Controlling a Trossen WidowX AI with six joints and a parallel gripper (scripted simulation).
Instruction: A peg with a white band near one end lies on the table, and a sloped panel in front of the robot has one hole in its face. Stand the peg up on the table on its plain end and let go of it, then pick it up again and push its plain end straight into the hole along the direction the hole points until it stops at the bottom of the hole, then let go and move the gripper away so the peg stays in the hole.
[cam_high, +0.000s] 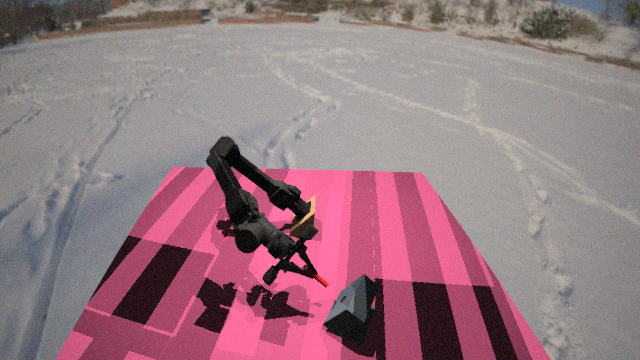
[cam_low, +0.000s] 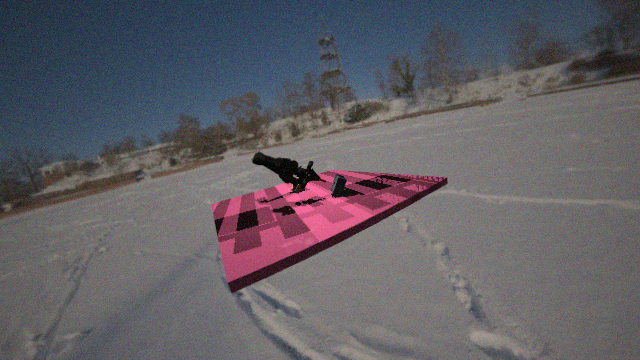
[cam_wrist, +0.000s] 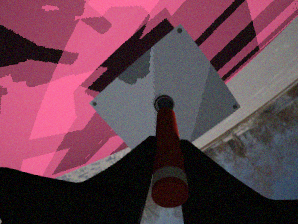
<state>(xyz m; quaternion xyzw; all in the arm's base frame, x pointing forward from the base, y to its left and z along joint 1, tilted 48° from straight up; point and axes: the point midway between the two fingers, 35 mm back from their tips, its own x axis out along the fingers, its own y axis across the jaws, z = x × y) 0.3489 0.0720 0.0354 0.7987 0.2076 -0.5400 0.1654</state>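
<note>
My gripper tip is 10 cm to the right of the grey sloped panel, 6 cm above it and 5 cm short of it. From my gripper tip the other things lie so: red peg 1 cm to the right, 1 cm behind, 1 cm above.
</note>
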